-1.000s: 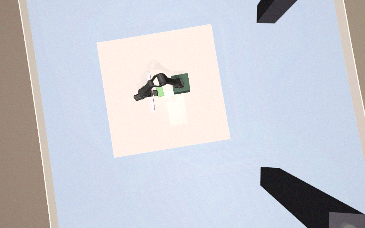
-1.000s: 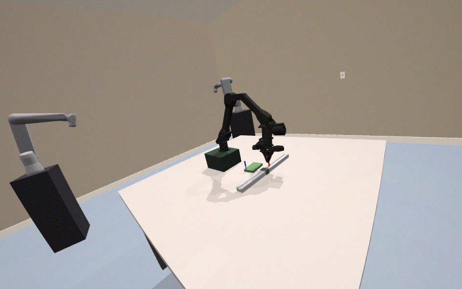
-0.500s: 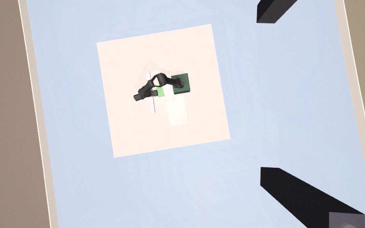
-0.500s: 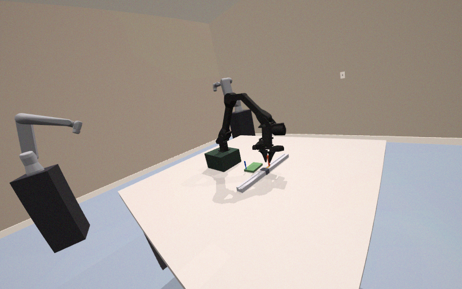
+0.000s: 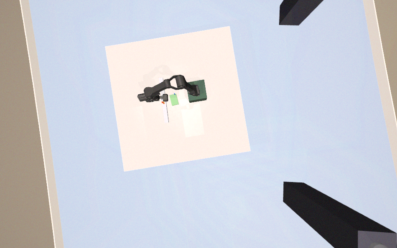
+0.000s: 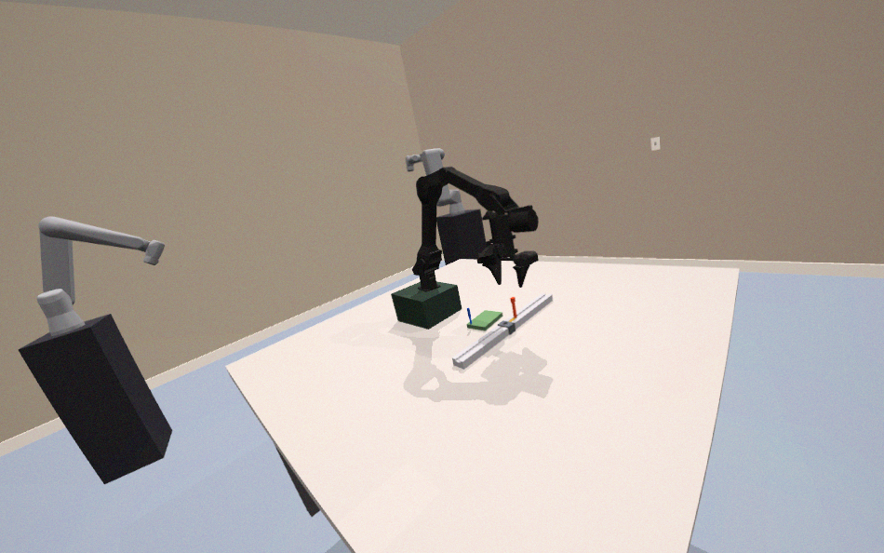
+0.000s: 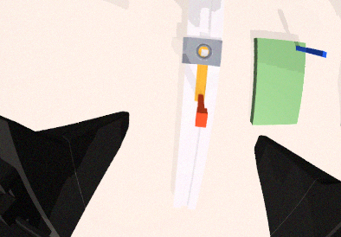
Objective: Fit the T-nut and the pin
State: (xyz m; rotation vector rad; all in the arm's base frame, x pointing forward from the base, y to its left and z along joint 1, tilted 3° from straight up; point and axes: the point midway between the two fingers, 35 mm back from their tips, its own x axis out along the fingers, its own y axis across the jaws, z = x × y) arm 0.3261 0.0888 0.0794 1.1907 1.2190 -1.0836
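Now: gripper tip 11 cm past the blue pin, 8 cm to the left of it and 10 cm above it. Round my gripper tip: brass T-nut: 2 cm to the right, 8 cm below; then aluminum rail: 1 cm ahead, 4 cm to the right, 11 cm below; then green tray: 11 cm behind, 6 cm to the right, 12 cm below.
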